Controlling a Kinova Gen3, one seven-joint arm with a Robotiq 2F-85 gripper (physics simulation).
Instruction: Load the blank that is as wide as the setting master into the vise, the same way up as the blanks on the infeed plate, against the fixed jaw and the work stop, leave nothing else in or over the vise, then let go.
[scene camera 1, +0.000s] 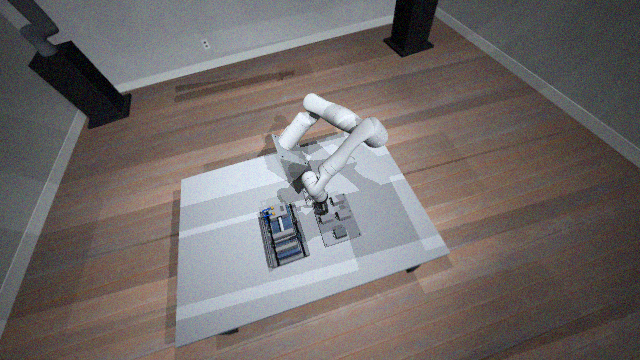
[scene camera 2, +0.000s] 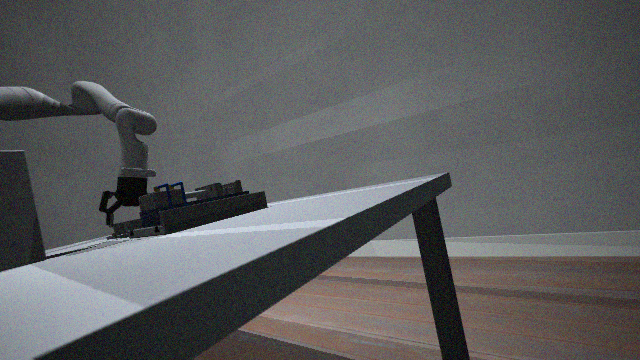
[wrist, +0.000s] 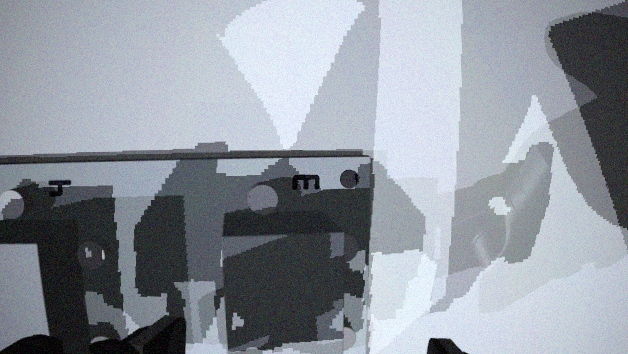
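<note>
An infeed plate is visible in scene camera 1 (scene camera 1: 352, 229) and in the wrist view (wrist: 163, 218). My gripper (scene camera 2: 129, 226) holds nothing and is open.
</note>
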